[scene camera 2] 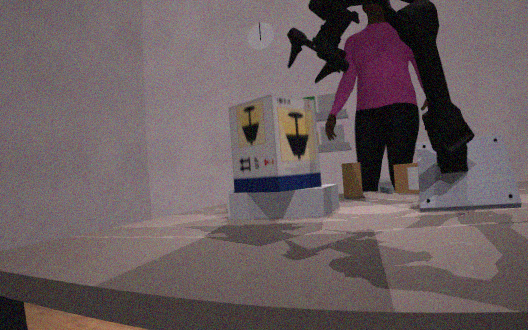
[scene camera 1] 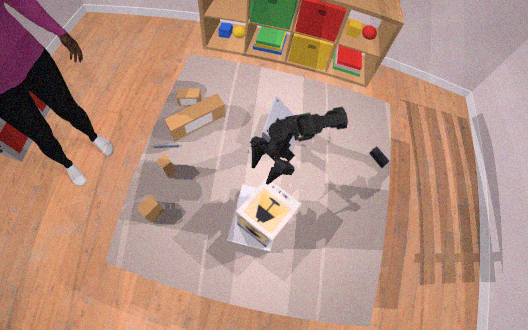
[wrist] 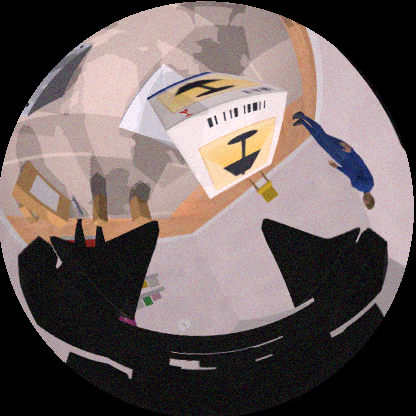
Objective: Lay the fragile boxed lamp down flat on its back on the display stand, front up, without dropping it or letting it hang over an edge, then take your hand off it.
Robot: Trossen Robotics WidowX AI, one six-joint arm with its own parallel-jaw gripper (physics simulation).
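Places are measured from the arm's base along level axes (x down, y left, z ahead), in centimetres.
Pixels of known places: gripper, between the fingertips: [scene camera 2: 302, 75] [scene camera 1: 259, 176] [wrist: 211, 225]; arm's base, origin of its link: [scene camera 2: 452, 162].
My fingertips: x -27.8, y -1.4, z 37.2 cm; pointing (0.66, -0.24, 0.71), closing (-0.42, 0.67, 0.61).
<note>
Ahead of a thing's pixels: the offset from my fingertips to its top centre. Level surfaces: height alone.
The white lamp box {dx +8.1, dy +6.2, dz +7.6 cm} [scene camera 1: 268, 212] [scene camera 2: 276, 145] [wrist: 225, 135] rests on the pale display stand [scene camera 1: 244, 193] [scene camera 2: 280, 206] [wrist: 142, 112], its blue band down against the stand's top. A yellow panel with a dark lamp picture faces up, and more lamp panels show on its sides, where the lamps appear upside down. The box looks level and is turned a little relative to the stand; whether any part passes the stand's edge is hard to tell. My gripper [scene camera 1: 260, 175] [scene camera 2: 302, 75] [wrist: 211, 225] is open and empty, above and beside the box, apart from it.
A long cardboard box {dx +27.4, dy -40.6, dz -33.4 cm} [scene camera 1: 197, 116], a smaller carton {dx +30.4, dy -49.6, dz -45.1 cm} [scene camera 1: 189, 95] and two small brown blocks {dx +25.4, dy -44.2, dz -3.7 cm} [scene camera 1: 165, 165] {dx +26.4, dy -44.2, dz +18.0 cm} [scene camera 1: 150, 208] stand on the striped surface {dx +38.4 cm} [scene camera 1: 280, 285]. A black block {dx +34.9, dy +58.2, dz -42.7 cm} [scene camera 1: 379, 157] lies at its other side. The arm's base plate [scene camera 2: 492, 170] is behind the gripper.
</note>
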